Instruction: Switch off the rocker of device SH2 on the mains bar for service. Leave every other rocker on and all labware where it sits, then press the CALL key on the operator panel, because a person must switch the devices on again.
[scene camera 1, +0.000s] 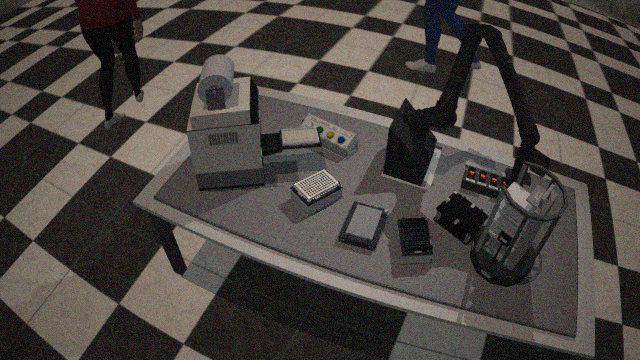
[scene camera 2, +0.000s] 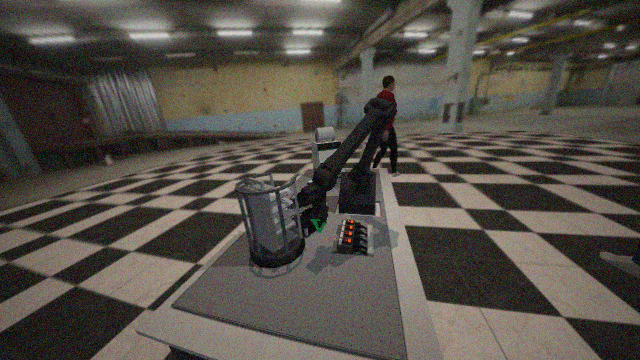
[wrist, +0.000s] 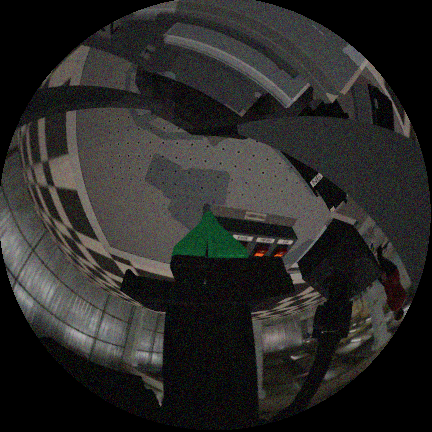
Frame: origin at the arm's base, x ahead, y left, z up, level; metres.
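Seen in the pictures: gripper, fingertip midpoint: (scene camera 2: 319, 232) (wrist: 207, 215); arm's base at its link origin: (scene camera 1: 414, 124) (scene camera 2: 363, 183) (wrist: 339, 287).
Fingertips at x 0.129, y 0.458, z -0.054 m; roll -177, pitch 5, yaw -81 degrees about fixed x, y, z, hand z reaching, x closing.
Offsets run from my fingertips to a thing's top centre.
The mains bar (scene camera 1: 479, 188) (scene camera 2: 345, 248) (wrist: 267, 228) lies on the table beside the arm's base. Its rockers glow orange in both scene views; two lit ones show in the wrist view, the others hidden behind the fingers. The device names are too blurred to read. My gripper (scene camera 2: 318, 225) (wrist: 207, 215) is shut and empty, its green fingertips above the table, between the carousel and the bar in the second scene view. In the first scene view the fingertips are hidden behind the carousel. The operator panel {dz -0.012, dx -0.031, dy -0.767 m} (scene camera 1: 336, 137) has green, yellow and blue keys; the CALL lettering is unreadable.
A caged carousel {dz +0.255, dx +0.205, dy +0.030 m} (scene camera 1: 505, 240) (scene camera 2: 265, 225) stands close to the gripper. A black block {dz -0.020, dx +0.127, dy -0.166 m} (scene camera 1: 460, 216), a black rack {dz -0.027, dx +0.298, dy -0.289 m} (scene camera 1: 415, 236), a lidded plate {dz -0.062, dx +0.300, dy -0.465 m} (scene camera 1: 365, 223) and a white well plate {dz -0.027, dx +0.255, dy -0.663 m} (scene camera 1: 317, 185) stand along the table. A boxy instrument {dz +0.360, dx +0.275, dy -1.016 m} (scene camera 1: 225, 150) stands left.
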